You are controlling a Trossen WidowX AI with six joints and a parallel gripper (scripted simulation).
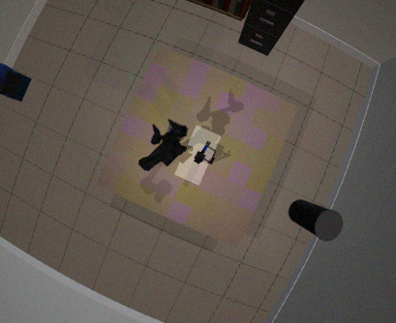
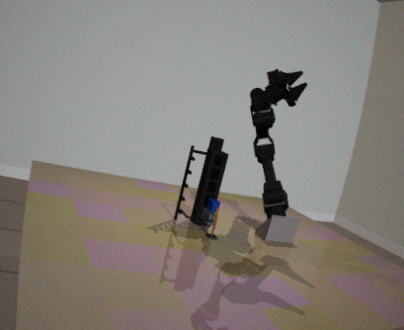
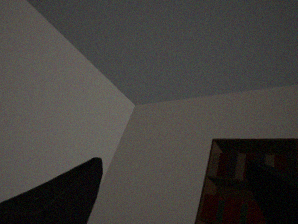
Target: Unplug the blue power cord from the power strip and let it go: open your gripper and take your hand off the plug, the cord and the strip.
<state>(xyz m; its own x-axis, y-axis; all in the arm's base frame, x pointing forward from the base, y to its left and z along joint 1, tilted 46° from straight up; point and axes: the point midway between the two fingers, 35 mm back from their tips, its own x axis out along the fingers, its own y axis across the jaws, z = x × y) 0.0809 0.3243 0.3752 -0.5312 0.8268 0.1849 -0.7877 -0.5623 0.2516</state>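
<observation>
Right now the blue plug is 480 mm below my gripper tip and 240 mm ahead of it.
</observation>
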